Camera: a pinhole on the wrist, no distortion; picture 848 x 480 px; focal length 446.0 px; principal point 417.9 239.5 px. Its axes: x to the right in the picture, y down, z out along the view. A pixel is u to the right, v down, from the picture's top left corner.
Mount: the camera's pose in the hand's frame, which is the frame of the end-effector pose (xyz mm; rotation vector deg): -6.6 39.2 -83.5 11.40 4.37 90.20
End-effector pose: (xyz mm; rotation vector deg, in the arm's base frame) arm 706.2 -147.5 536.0 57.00 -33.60 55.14
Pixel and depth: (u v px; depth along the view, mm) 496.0 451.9 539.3
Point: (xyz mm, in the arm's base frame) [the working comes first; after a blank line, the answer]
In the camera's frame: 94.4 256.8 539.3

552.9 -639.7 667.6
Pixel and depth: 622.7 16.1 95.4
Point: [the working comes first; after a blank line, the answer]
In the camera's frame: 43.8 -47.8 95.4

666.3 -113.6 615.7
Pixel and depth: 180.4 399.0 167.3
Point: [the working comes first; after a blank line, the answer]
In the camera's frame: -89.1 59.8 167.3

745.2 -250.3 518.4
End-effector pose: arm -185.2 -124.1 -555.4 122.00 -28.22 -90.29
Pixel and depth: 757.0 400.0 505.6
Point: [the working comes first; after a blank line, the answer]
In the camera's frame: 384.4 181.9 505.6

-676.2 -457.0 -388.4
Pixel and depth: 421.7 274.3 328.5
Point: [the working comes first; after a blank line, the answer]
In the camera's frame: 2.8 25.6 328.5

-411.7 -185.0 -628.0
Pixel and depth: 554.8 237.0 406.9
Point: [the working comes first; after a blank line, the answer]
In the camera's frame: 124.9 -2.3 406.9

-480.8 -315.2 -618.0
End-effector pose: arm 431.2 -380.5 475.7 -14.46 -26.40 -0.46
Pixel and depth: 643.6 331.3 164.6
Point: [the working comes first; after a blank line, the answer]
In the camera's frame: 83.3 33.9 164.6

388.3 -253.4 522.9
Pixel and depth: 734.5 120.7 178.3
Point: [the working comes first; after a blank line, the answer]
In the camera's frame: 126.6 -47.5 178.3

463.8 -206.7 551.2
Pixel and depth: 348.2 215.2 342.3
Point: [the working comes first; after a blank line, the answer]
In the camera's frame: -53.5 -18.6 342.3

385.2 -356.4 728.9
